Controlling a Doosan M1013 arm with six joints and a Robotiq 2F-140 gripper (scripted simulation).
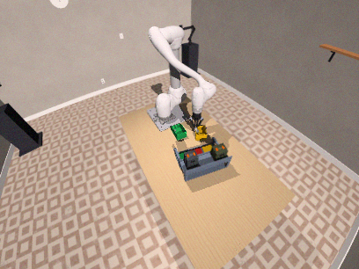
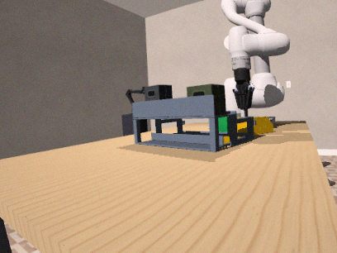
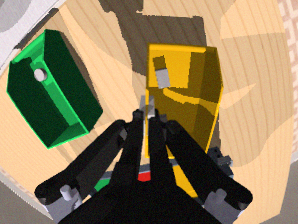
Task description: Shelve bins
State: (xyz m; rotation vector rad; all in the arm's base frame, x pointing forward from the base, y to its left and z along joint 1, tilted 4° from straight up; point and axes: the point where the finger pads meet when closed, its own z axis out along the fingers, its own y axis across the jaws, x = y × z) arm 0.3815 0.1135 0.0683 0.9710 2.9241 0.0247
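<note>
The yellow bin is 3 cm ahead of my hand, 4 cm to the left of it and 4 cm below it. Round my hand: dark box (28 cm ahead, 29 cm to the right, 9 cm above); then green bin (11 cm behind, 12 cm to the right, 4 cm below).
</note>
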